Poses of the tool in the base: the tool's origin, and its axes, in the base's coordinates. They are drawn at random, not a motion.
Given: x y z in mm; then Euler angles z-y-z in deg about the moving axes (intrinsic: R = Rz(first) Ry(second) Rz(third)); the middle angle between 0 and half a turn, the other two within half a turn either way.
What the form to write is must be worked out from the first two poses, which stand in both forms.
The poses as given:
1: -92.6, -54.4, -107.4, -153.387, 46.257, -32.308
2: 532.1, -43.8, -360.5, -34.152, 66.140, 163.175
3: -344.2, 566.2, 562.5, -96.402, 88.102, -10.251
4: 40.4, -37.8, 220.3, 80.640, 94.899, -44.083
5: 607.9, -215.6, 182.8, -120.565, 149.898, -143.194
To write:
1: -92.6, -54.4, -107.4, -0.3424, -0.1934, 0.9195, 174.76
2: 532.1, -43.8, -360.5, 0.5784, -0.0881, 0.8110, 137.72
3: -344.2, 566.2, 562.5, 0.5258, 0.5623, -0.6382, 129.16
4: 40.4, -37.8, 220.3, -0.8513, 0.4458, 0.2767, 100.10
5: 607.9, -215.6, 182.8, 0.1924, -0.9615, 0.1963, 160.03
